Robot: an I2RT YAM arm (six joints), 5 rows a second.
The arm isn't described. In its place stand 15 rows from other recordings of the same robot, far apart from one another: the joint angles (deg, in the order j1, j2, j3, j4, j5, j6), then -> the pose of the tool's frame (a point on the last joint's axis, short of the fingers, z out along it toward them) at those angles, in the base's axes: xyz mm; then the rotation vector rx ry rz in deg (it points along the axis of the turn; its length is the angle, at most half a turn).
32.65 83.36 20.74 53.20 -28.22 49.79 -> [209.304 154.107 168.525 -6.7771 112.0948 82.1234]
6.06 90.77 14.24 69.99 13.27 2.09 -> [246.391 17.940 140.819 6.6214 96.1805 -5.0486]
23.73 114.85 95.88 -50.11 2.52 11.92 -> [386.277 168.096 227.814 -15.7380 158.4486 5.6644]
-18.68 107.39 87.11 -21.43 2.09 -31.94 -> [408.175 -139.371 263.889 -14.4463 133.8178 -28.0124]
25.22 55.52 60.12 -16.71 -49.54 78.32 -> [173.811 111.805 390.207 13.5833 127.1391 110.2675]
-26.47 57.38 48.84 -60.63 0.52 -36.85 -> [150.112 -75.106 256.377 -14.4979 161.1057 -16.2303]
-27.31 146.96 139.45 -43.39 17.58 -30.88 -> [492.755 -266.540 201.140 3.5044 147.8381 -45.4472]
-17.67 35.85 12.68 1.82 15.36 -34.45 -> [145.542 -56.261 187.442 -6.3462 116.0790 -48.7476]
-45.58 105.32 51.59 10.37 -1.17 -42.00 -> [254.409 -258.574 130.844 3.7626 140.1517 -40.7908]
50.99 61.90 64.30 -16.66 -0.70 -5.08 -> [153.340 189.983 389.594 -50.4823 93.7277 32.8856]
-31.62 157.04 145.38 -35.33 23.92 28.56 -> [492.995 -320.481 147.824 77.3559 111.0481 -29.9770]
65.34 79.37 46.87 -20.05 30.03 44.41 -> [130.474 241.494 208.721 -12.3482 133.8749 16.4568]
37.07 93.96 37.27 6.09 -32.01 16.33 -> [219.259 189.294 124.564 -41.3381 141.9730 61.3583]
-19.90 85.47 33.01 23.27 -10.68 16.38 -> [276.010 -92.898 165.817 30.7614 114.7996 8.9483]
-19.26 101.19 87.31 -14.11 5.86 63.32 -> [395.376 -141.999 320.608 81.2464 86.9681 21.1718]
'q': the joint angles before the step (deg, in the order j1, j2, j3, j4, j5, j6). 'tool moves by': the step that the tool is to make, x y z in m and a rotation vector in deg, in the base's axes. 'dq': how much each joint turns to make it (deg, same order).
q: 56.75 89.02 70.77 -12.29 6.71 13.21
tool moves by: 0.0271 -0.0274 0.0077 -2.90 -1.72 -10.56
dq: -5.50 -0.96 1.24 -3.53 5.93 -0.03
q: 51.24 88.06 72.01 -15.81 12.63 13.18
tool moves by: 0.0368 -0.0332 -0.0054 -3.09 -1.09 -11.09
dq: -7.54 0.83 0.00 -0.57 4.55 -0.54
